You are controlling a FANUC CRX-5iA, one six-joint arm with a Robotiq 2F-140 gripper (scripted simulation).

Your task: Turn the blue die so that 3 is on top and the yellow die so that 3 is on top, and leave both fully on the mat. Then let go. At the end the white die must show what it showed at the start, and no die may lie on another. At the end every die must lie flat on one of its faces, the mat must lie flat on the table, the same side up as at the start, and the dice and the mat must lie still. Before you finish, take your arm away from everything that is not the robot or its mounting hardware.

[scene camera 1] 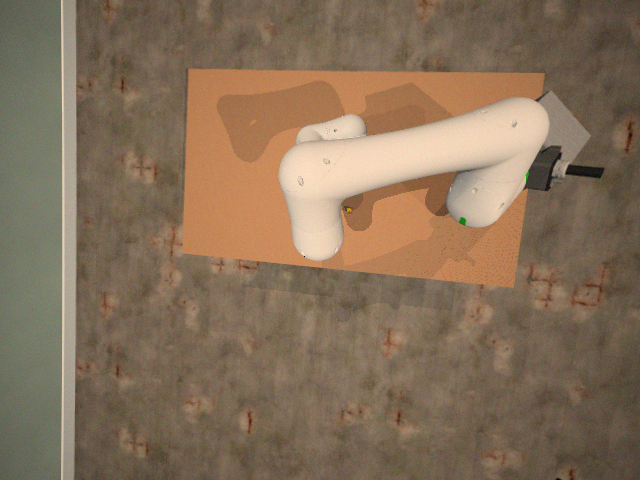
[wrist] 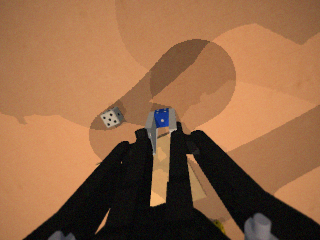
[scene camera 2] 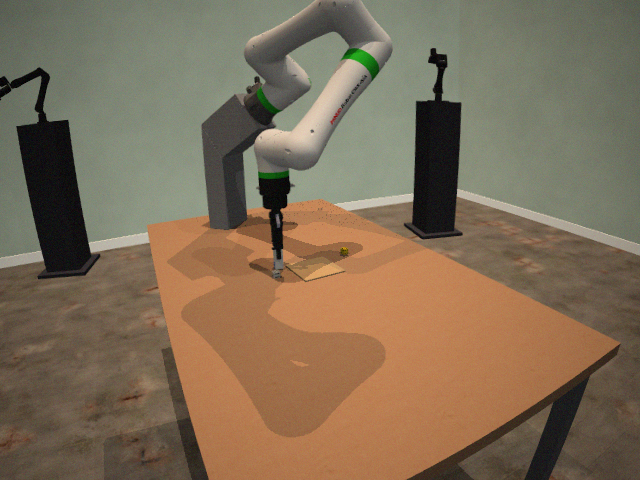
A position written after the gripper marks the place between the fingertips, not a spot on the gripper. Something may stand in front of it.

In view: the gripper (scene camera 2: 278,266) and a tan mat (scene camera 2: 320,267).
The tan mat is seen too in the wrist view (wrist: 160,176). The gripper is seen too in the wrist view (wrist: 163,119).
